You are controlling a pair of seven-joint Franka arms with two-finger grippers.
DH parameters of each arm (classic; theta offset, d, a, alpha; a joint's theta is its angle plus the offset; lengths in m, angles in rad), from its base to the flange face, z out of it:
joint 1: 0 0.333 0 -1.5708
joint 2: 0 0 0 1.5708
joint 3: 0 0.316 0.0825 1.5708
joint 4: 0 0 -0.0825 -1.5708
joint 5: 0 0.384 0 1.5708
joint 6: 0 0 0.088 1.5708
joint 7: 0 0.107 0 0
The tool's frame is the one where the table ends.
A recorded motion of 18 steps. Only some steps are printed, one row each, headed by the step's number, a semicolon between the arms.
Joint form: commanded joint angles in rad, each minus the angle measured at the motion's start. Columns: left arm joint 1, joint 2, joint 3, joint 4, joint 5, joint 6, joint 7; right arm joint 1, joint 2, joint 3, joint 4, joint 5, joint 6, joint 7.
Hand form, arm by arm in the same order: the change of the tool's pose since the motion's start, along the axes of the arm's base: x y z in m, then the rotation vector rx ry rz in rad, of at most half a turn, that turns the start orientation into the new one. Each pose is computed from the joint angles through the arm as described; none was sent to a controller.
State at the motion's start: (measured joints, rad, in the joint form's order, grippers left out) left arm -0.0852 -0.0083 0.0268 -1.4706 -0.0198 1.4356 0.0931; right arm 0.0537 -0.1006 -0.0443 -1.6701 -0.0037 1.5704 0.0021
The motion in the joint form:
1: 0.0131 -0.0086 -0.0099 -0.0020 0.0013 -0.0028 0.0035; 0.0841 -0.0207 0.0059 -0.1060 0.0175 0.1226 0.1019
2: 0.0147 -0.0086 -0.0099 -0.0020 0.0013 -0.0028 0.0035; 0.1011 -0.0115 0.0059 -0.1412 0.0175 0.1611 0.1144
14: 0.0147 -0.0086 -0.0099 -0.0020 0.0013 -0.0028 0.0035; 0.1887 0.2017 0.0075 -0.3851 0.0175 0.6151 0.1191
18: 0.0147 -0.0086 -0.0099 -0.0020 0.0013 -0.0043 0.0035; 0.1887 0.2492 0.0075 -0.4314 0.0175 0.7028 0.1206
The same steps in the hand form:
1: -0.0030 0.0021 0.0035 0.0009 -0.0039 -0.0002; 0.0003 0.0490 -0.0287 0.0215 -0.0352 -0.0133
2: -0.0030 0.0029 0.0035 0.0009 -0.0039 0.0014; 0.0035 0.0585 -0.0469 0.0209 -0.0290 -0.0094
14: -0.0030 0.0029 0.0035 0.0009 -0.0039 0.0014; 0.0361 0.1140 -0.2404 0.0117 -0.0268 0.0693
18: -0.0031 0.0029 0.0033 0.0010 -0.0024 0.0014; 0.0349 0.1136 -0.2804 0.0082 -0.0213 0.0670

